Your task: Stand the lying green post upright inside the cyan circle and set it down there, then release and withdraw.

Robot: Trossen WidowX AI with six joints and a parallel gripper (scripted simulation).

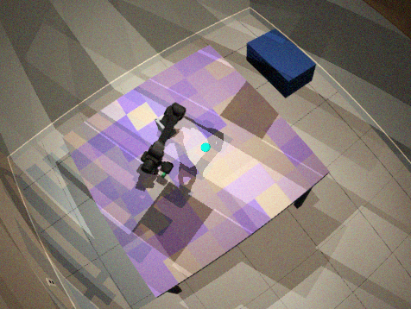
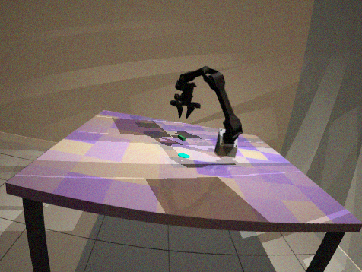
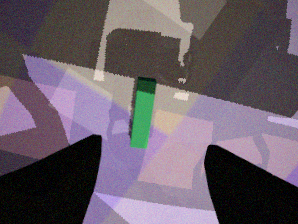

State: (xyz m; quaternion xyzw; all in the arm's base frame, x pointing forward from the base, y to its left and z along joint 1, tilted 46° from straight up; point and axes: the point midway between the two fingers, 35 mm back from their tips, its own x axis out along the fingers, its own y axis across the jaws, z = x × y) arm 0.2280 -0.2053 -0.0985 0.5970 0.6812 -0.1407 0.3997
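The green post is 120 mm below my gripper tip, 20 mm to the left of it and 10 mm behind it. From my gripper tip the other things lie so: cyan circle 320 mm to the left, 130 mm below, 20 mm ahead.
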